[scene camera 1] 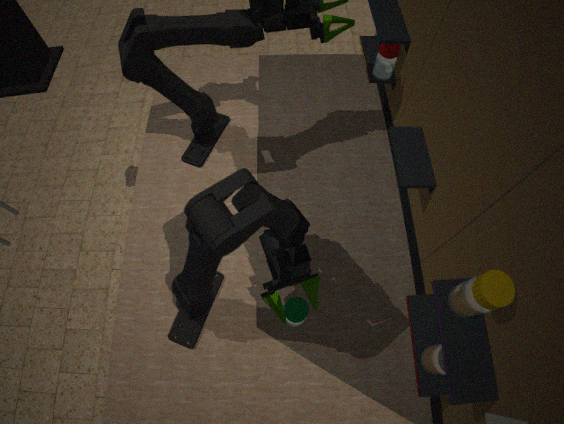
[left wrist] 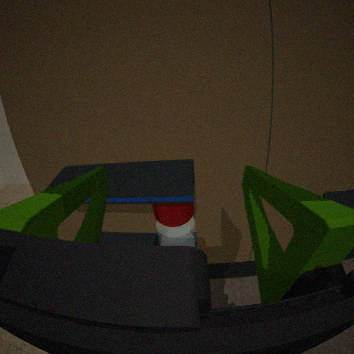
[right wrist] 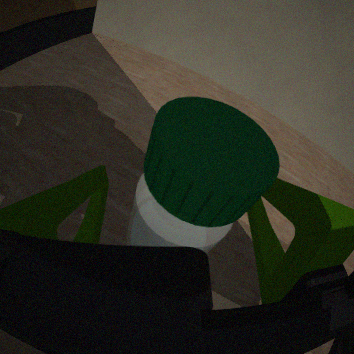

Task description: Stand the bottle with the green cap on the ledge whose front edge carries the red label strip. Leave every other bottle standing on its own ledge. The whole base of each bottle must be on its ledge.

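Where they show: left gripper, fingertip midpoint: (scene camera 1: 351, 10) (left wrist: 174, 174); right gripper, fingertip midpoint: (scene camera 1: 301, 316) (right wrist: 175, 173); left arm's base at its link origin: (scene camera 1: 206, 139); right arm's base at its link origin: (scene camera 1: 196, 306) (right wrist: 350, 341).
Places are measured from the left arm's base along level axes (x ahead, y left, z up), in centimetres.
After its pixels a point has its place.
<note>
The bottle with the green cap (scene camera 1: 296, 310) @[z 10.6, x 45.0, y -38.7 cm] (right wrist: 210, 162) @[z 10.6, x 44.2, y -36.8 cm] is between the spread fingers of my right gripper (scene camera 1: 300, 314) @[z 6.1, x 46.4, y -39.0 cm] (right wrist: 175, 173) @[z 6.1, x 46.4, y -39.0 cm], over the table. In the right wrist view it leans toward the right-hand finger; its base is hidden. My right gripper is open. The red-strip ledge (scene camera 1: 425, 320) @[z 15.6, x 70.6, y -31.7 cm] is at the lower right in scene camera 1, with a bottle (scene camera 1: 433, 360) @[z 21.7, x 71.9, y -39.7 cm] partly hidden under the purple-edged ledge (scene camera 1: 467, 355) @[z 29.6, x 74.1, y -38.2 cm]. A yellow-capped bottle (scene camera 1: 493, 290) @[z 40.1, x 70.9, y -30.3 cm] stands on that upper ledge. My left gripper (scene camera 1: 351, 12) @[z 37.3, x 33.3, y 24.0 cm] (left wrist: 174, 174) @[z 37.3, x 33.3, y 24.0 cm] is open and empty, near a red-capped bottle (scene camera 1: 386, 61) @[z 22.2, x 44.3, y 28.6 cm] (left wrist: 173, 214) @[z 25.5, x 41.6, y 29.7 cm].
The red-capped bottle stands on a low ledge (scene camera 1: 370, 57) @[z 15.6, x 39.1, y 36.4 cm] beneath a blue-edged ledge (scene camera 1: 391, 22) @[z 29.6, x 42.3, y 35.3 cm] (left wrist: 140, 182) @[z 29.6, x 41.1, y 33.5 cm]. Another ledge (scene camera 1: 415, 157) @[z 22.6, x 57.9, y 0.5 cm] sits midway along the dark rail (scene camera 1: 411, 237) @[z 3.0, x 66.0, y -9.1 cm] at the edge of the table (scene camera 1: 225, 385) @[z 0.0, x 36.1, y -60.1 cm]. The arms cast broad shadows.
</note>
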